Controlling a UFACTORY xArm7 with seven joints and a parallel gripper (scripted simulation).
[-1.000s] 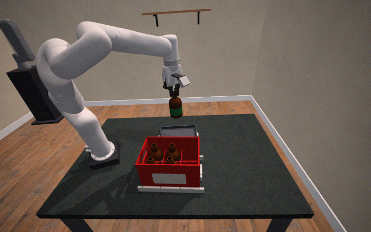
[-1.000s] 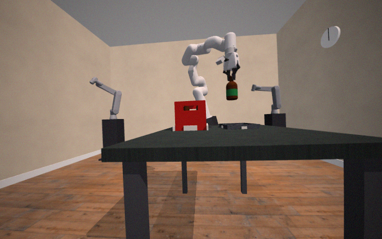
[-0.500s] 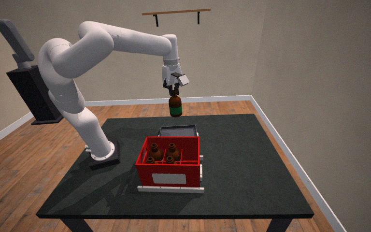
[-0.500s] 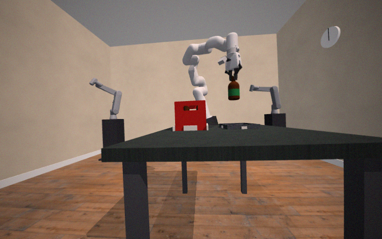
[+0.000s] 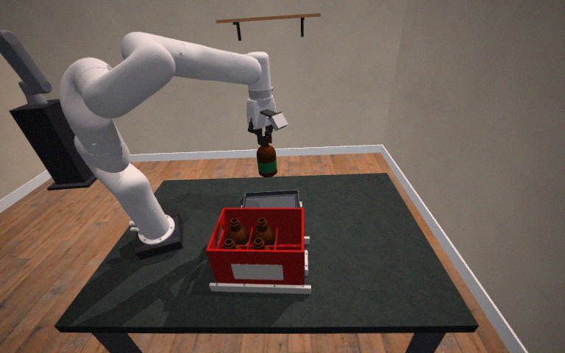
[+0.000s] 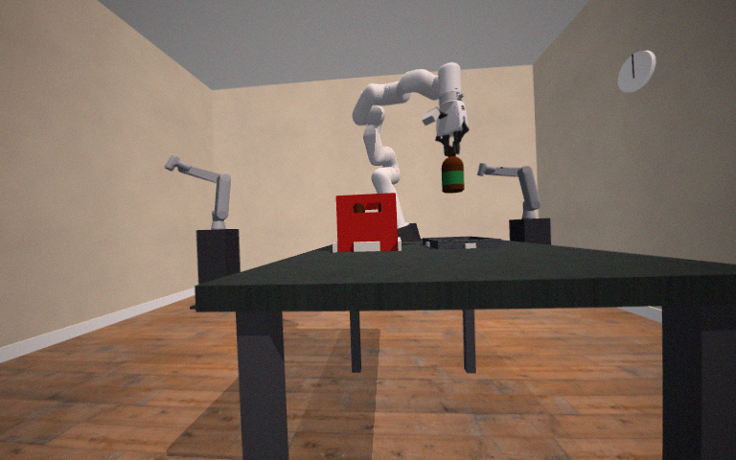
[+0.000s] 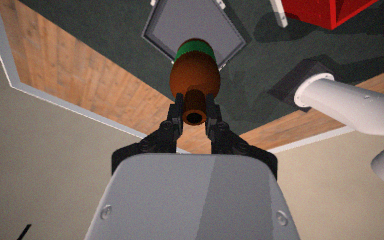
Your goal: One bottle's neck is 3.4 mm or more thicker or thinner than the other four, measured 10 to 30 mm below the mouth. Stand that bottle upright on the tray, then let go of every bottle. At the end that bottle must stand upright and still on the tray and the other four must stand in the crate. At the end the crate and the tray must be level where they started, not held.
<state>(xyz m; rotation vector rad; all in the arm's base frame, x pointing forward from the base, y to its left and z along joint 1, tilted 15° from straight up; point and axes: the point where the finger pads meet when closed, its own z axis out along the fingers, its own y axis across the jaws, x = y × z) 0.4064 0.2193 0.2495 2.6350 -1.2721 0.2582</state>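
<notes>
The tray is 1 cm to the left of my hand and 32 cm below it. From my hand the other things lie so: crate: 3 cm behind, 29 cm to the right, 25 cm below.
</notes>
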